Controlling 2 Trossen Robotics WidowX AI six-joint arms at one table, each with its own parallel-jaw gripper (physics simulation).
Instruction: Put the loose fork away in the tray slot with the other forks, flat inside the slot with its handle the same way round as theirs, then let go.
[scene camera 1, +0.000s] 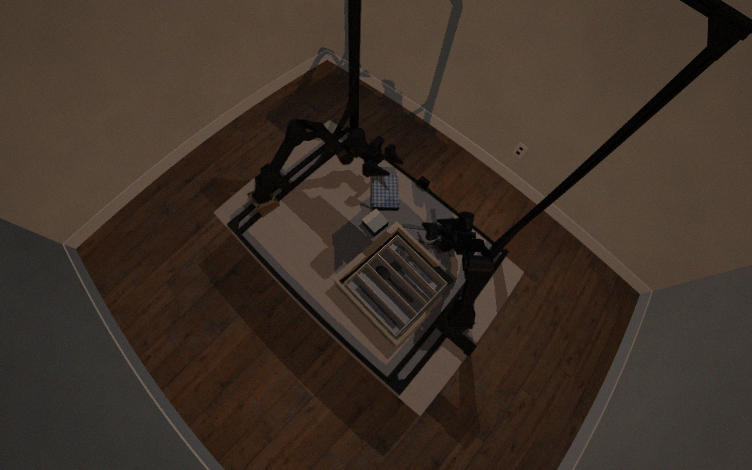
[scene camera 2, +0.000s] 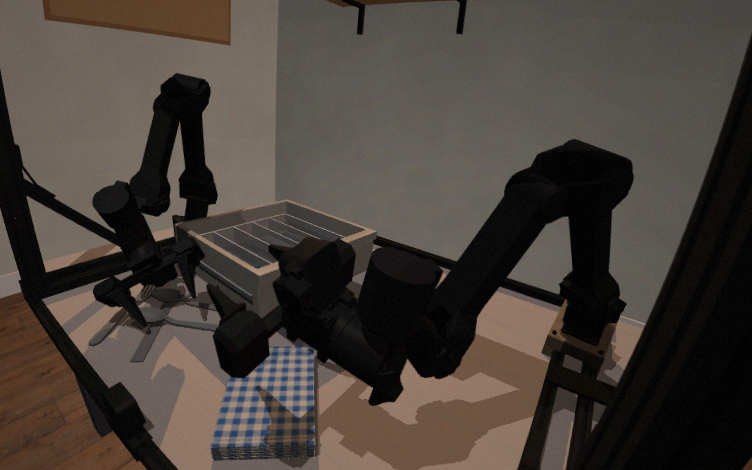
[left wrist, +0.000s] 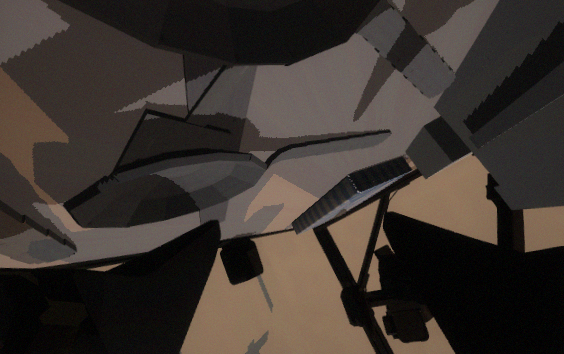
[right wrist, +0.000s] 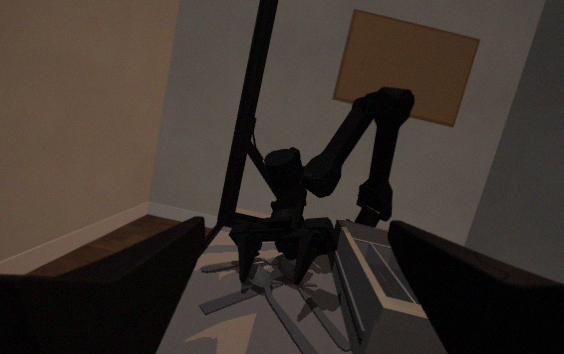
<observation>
My left gripper (scene camera 2: 169, 311) is open, with nothing in its grasp. Also in view: a small pale block (left wrist: 436, 147). My right gripper (scene camera 2: 240, 266) is open and holds nothing. Also in view: a blue checked cloth (left wrist: 355, 188). Also in view: a wooden cutlery tray (scene camera 1: 402, 311).
My left gripper also shows in scene camera 1 (scene camera 1: 429, 221), in the left wrist view (left wrist: 301, 224) and in the right wrist view (right wrist: 267, 282). My right gripper shows as well in scene camera 1 (scene camera 1: 396, 168), in the left wrist view (left wrist: 409, 333) and in the right wrist view (right wrist: 297, 227). The wooden cutlery tray shows as well in the right wrist view (right wrist: 380, 258). The right wrist view does not show the blue checked cloth: it is out of frame. The right wrist view misses the small pale block: it is out of frame.
</observation>
